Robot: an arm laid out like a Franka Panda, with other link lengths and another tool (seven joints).
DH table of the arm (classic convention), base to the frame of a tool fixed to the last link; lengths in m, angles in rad. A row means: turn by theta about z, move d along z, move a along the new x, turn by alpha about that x. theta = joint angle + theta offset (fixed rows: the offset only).
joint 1: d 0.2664; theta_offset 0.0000; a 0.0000; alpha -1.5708
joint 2: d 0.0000; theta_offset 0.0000; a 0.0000; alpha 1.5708
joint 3: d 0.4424; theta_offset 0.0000; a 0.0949; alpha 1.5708
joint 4: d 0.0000; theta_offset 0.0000; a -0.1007; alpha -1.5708
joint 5: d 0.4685; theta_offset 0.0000; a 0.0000; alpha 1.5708
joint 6: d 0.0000; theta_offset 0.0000; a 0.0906; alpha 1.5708
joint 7: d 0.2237; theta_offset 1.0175; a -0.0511; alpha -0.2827
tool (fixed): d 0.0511; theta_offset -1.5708; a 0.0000; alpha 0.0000
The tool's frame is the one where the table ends.
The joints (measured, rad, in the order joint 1, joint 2, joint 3, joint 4, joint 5, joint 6, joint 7), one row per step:
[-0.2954, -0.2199, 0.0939, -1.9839, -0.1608, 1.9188, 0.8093]
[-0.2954, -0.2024, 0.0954, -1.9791, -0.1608, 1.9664, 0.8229]
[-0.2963, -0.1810, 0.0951, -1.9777, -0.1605, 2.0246, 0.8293]
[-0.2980, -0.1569, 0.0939, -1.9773, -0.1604, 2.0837, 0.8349]
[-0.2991, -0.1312, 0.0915, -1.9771, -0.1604, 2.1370, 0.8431]
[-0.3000, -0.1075, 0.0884, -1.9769, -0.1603, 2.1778, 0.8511]
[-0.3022, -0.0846, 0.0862, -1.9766, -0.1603, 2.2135, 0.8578]
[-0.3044, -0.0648, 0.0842, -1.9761, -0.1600, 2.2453, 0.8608]
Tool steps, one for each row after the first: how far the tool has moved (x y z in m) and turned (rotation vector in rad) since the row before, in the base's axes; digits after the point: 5 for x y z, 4 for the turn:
[0.01750, -0.00128, -0.00132, -0.0023, -0.0368, -0.0032]
[0.01909, -0.00299, -0.00421, -0.0021, -0.0388, 0.0027]
[0.01889, -0.00411, -0.00630, -0.0012, -0.0360, 0.0018]
[0.01731, -0.00447, -0.00833, 0.0012, -0.0292, -0.0023]
[0.01354, -0.00448, -0.00912, 0.0029, -0.0190, -0.0049]
[0.01180, -0.00464, -0.00955, 0.0030, -0.0146, -0.0050]
[0.01006, -0.00423, -0.00811, 0.0019, -0.0133, -0.0021]

